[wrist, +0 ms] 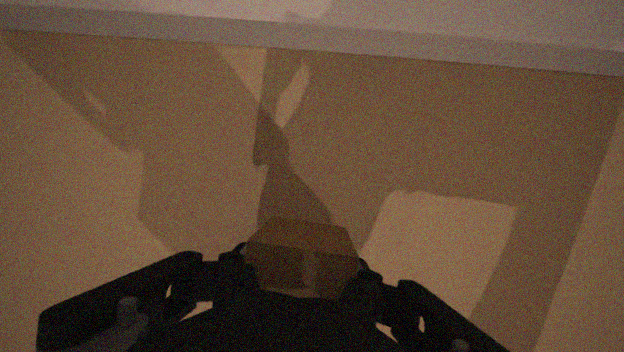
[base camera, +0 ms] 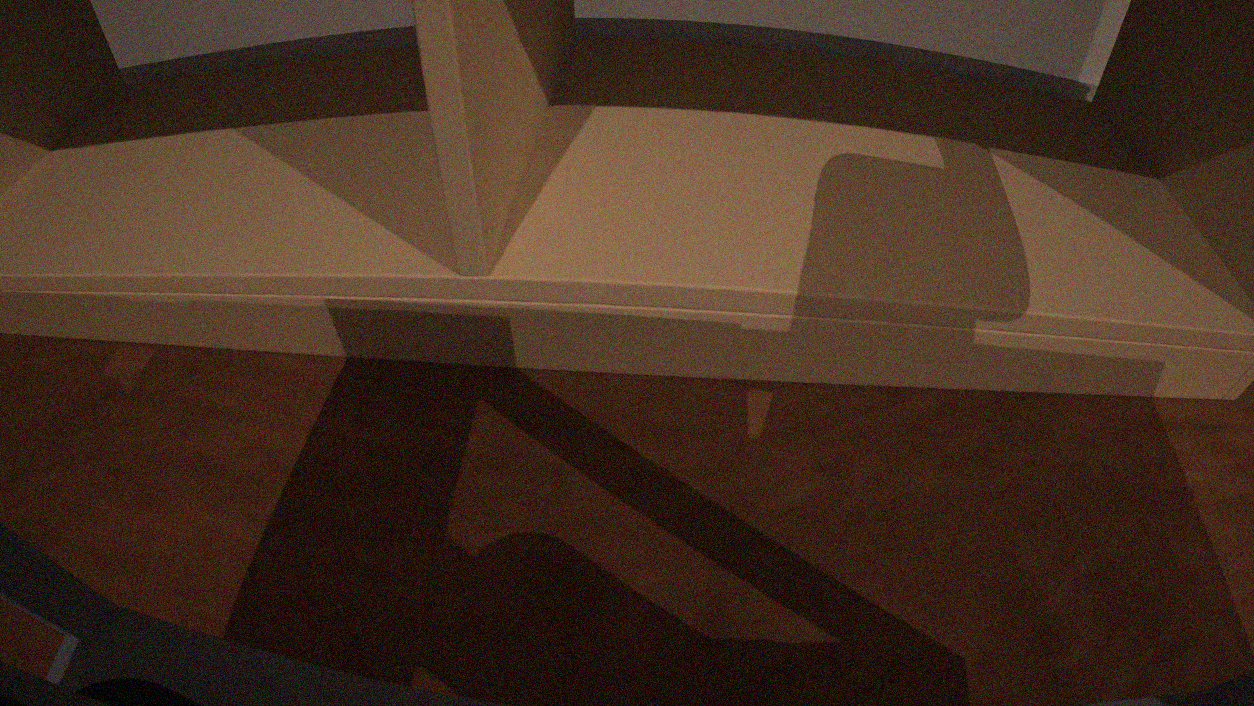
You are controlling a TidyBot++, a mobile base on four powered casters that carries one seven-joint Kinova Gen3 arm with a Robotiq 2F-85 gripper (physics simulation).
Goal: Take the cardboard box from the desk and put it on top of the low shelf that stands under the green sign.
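Frame: origin at the arm's base, x ahead, y left, z up, level; centimetres.
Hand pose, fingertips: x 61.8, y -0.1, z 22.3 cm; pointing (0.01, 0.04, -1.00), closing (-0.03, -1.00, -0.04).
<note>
Each offset is from my fingertips to the centre of the thing. "pt": to the spot under its first point. Level surfaces: height alone.
The brown cardboard box @(dx -2.1, dy -0.1, dz +2.7 cm) (wrist: 303, 262) is between the two black fingers of my gripper (wrist: 301, 257) in the wrist view, and my gripper is shut on it. The low shelf shows in the base camera view (base camera: 684, 201) as a light wood unit with an upright divider. In the wrist view a light wood surface of the shelf @(dz -0.9 cm) (wrist: 435, 240) lies under the box, with shadows of the arm and gripper across it. The box's shadow meets the box closely; whether the box touches the surface I cannot tell. The green sign and the desk do not show.
A pale wall (wrist: 450, 20) with a grey strip (wrist: 150, 27) runs along the back edge of the wood surface. In the base camera view the shelf's divider @(pt dx -22.7, dy +12.1, dz -44.2 cm) (base camera: 449, 131) stands left of centre, and the dark reddish floor @(dz -61.9 cm) (base camera: 1009, 491) lies before the shelf's base.
</note>
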